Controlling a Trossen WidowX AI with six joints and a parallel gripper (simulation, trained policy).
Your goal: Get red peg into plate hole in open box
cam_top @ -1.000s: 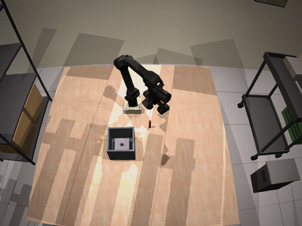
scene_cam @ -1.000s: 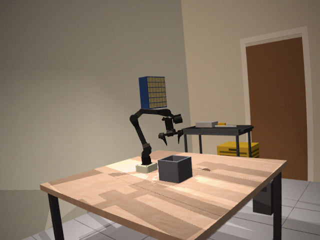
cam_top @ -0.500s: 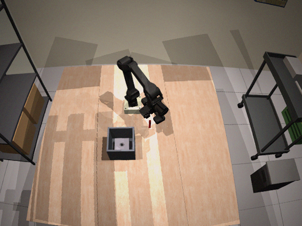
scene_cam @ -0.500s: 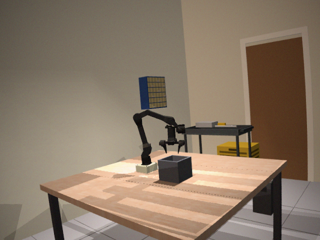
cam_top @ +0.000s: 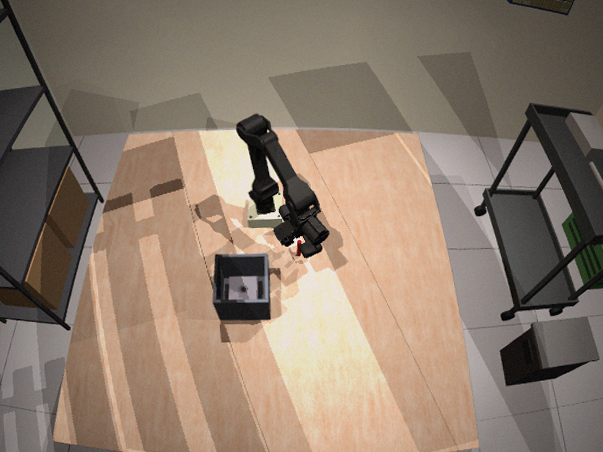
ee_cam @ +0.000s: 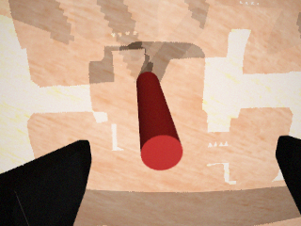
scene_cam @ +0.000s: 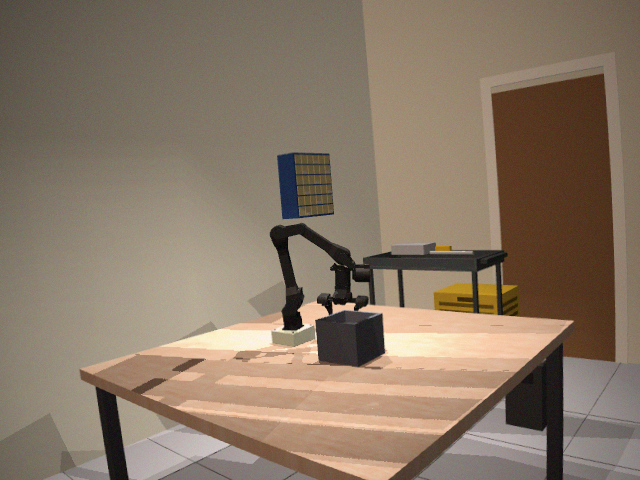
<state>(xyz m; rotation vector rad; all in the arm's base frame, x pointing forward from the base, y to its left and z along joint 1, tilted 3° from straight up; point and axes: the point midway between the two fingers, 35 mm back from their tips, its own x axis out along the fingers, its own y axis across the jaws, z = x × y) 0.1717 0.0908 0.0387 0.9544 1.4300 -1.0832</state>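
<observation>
Right now my gripper tip is 20 mm above the red peg, 10 mm to the left of it and 10 mm short of it. From my gripper tip the other things lie so: plate (200 mm to the right, 140 mm ahead, 20 mm below).
</observation>
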